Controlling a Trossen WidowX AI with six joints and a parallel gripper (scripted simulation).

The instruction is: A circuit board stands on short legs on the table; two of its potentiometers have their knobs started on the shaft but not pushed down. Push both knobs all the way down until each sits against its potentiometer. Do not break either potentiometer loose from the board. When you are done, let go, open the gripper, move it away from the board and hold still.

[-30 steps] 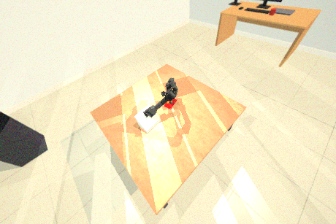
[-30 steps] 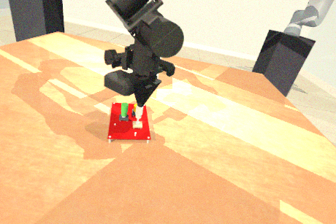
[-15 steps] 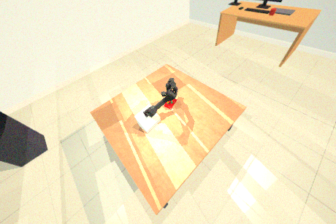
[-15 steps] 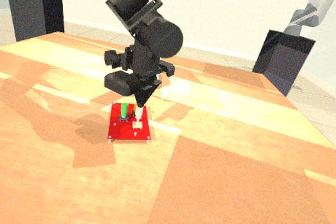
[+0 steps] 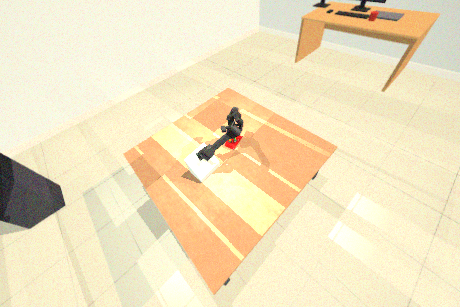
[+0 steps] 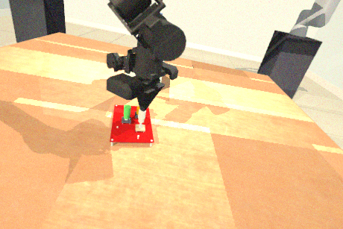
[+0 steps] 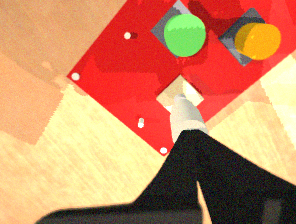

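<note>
Right now the green knob is 20 mm behind my gripper tip, 40 mm to the right of it and 30 mm below it. Round my gripper tip: cream knob (20 mm below).
</note>
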